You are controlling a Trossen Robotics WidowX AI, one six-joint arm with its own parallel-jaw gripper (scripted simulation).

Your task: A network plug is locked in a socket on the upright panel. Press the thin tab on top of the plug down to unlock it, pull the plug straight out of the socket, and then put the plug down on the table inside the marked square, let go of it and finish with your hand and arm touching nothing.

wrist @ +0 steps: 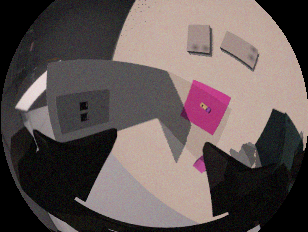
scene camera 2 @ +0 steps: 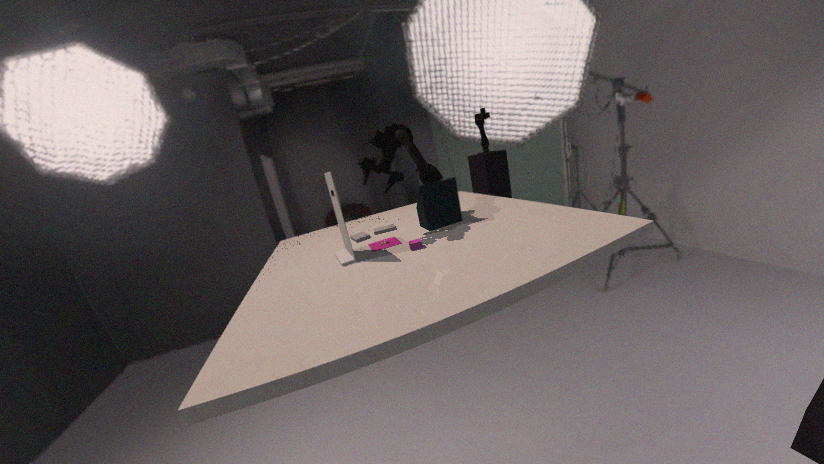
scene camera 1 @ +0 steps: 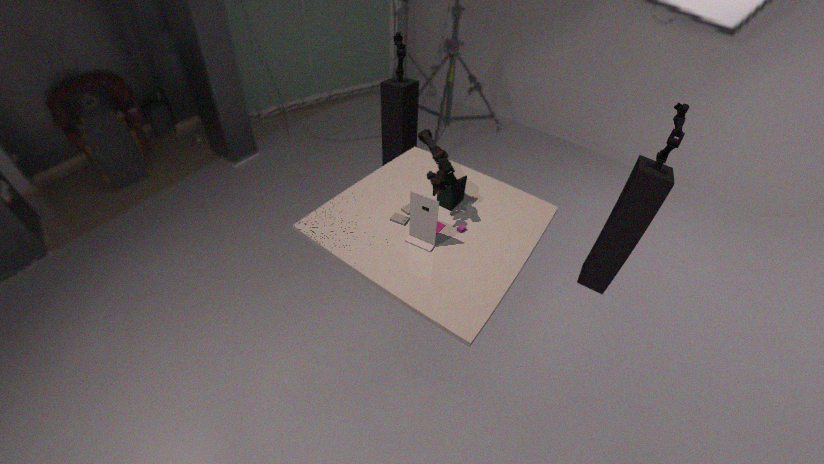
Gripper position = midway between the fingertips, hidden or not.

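Observation:
My gripper (scene camera 2: 374, 189) is open, with nothing held in it, and the wrist view shows me the same gripper (wrist: 161, 140). I see a magenta marked square (wrist: 217, 101). There is an upright panel (scene camera 1: 423, 210) as well, and from the wrist I can look at that panel (wrist: 87, 96) too.

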